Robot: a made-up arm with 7 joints.
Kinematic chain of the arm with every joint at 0, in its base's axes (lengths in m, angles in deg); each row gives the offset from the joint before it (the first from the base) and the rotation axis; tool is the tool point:
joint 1: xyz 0 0 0.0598 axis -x
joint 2: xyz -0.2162 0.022 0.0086 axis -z
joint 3: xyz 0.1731 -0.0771 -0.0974 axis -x
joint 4: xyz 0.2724 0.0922 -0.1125 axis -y
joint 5: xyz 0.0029 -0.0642 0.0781 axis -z
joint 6: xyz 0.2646 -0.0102 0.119 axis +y
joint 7: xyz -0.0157 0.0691 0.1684 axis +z
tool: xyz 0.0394 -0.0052 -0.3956
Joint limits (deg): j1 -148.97..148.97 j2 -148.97..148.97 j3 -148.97..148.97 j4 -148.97..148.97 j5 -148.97..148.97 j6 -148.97..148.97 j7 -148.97..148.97
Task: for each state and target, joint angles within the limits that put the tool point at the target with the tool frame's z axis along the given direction. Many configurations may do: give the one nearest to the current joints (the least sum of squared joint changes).
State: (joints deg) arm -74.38 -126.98 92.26 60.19 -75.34 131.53 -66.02
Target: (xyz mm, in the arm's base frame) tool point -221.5 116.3 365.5 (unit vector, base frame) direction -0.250 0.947 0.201
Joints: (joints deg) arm -97.62 -125.52 94.49 76.90 -73.79 98.42 -59.59
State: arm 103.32 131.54 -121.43 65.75 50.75 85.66 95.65
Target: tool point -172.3 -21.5 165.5 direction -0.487 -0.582 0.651
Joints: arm 122.24 112.46 -103.45 116.98 67.78 127.61 98.80
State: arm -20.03 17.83 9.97 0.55 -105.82 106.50 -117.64
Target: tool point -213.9 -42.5 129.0 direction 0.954 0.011 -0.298
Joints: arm 3.61 67.07 -42.26 46.20 -127.48 144.61 -129.11
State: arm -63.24 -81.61 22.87 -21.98 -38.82 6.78 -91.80
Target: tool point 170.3 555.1 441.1 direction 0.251 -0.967 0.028
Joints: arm -53.94 -35.10 -9.09 -19.30 -49.28 -37.21 -97.07
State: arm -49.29 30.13 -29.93 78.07 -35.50 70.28 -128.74
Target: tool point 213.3 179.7 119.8 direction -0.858 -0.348 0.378
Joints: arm -47.95 -8.71 -17.19 79.68 -48.96 25.12 -130.44
